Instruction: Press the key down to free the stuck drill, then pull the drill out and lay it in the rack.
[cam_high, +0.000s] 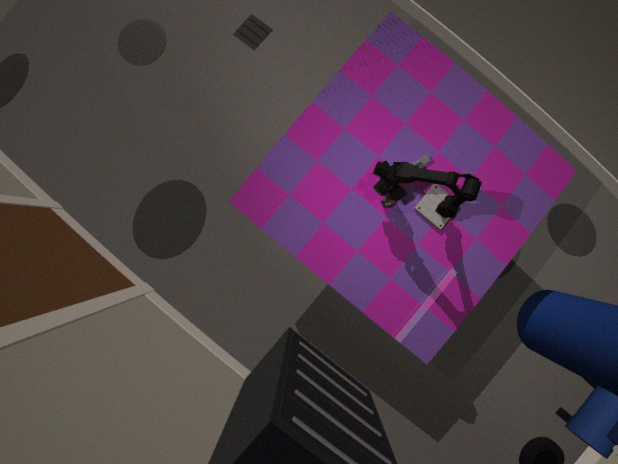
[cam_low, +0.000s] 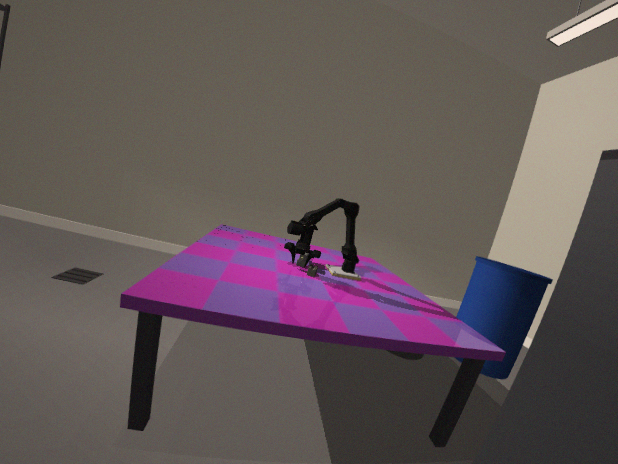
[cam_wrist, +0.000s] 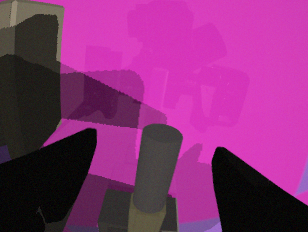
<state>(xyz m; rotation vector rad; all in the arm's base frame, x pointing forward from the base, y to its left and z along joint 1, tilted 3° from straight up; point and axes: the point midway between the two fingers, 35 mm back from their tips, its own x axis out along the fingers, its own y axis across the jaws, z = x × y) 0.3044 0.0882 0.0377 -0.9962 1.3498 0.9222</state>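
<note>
Now: the drill 4 cm to the right of my gripper tip, 3 cm above it and 1 cm behind it. Round my gripper tip: dark block (6 cm behind, 5 cm to the left); then housing (13 cm to the right, 5 cm behind, 2 cm above); then key (15 cm to the right, 6 cm behind, 4 cm above).
</note>
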